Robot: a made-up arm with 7 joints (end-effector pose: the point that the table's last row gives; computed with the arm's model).
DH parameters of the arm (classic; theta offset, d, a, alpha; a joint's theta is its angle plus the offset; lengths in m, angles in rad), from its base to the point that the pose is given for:
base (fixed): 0.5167 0 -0.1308 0
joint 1: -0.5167 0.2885 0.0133 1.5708
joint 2: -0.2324 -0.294 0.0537 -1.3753
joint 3: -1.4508 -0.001 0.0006 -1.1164
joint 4: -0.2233 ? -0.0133 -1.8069
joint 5: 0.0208 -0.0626 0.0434 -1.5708
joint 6: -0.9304 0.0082 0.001 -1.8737
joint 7: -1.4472 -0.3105 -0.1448 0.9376
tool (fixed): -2.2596 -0.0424 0 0
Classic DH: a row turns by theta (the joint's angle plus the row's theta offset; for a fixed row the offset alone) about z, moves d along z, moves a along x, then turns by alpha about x.
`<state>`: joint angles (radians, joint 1 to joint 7).
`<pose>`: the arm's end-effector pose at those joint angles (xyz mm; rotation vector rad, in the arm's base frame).
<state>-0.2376 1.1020 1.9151 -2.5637 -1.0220 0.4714 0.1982</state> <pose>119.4 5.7 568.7 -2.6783 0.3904 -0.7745</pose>
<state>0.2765 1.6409 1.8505 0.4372 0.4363 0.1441 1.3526</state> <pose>-135.8 112.3 48.2 0.5583 0.6967 -1.5524</pose>
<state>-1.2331 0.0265 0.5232 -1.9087 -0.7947 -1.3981 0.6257</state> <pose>410.6 207.9 25.4 -0.0403 0.0647 0.5338</pose>
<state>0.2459 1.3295 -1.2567 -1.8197 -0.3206 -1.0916 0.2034</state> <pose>213.8 331.1 274.5 -0.0759 -0.4160 -0.0271</pose>
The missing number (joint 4, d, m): -0.0684
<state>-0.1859 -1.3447 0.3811 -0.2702 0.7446 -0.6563 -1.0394</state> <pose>-108.1 503.6 174.4 1.1195 1.5157 -0.3209</pose>
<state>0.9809 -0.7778 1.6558 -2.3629 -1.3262 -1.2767 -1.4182</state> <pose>-359.7 -247.6 107.5 -1.7429 1.5537 1.3811</pose>
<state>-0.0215 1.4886 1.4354 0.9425 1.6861 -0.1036 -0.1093</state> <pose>-36.3 450.6 229.9 -0.0206 -0.4908 1.4754</pose>
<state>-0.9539 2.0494 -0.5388 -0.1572 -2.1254 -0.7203 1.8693</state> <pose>17.2 197.2 -17.2 0.7852 0.5799 -2.8448</pose>
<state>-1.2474 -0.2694 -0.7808 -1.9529 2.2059 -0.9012 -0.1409</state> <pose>291.1 -272.7 354.5 -2.2935 0.8647 -0.4914</pose>
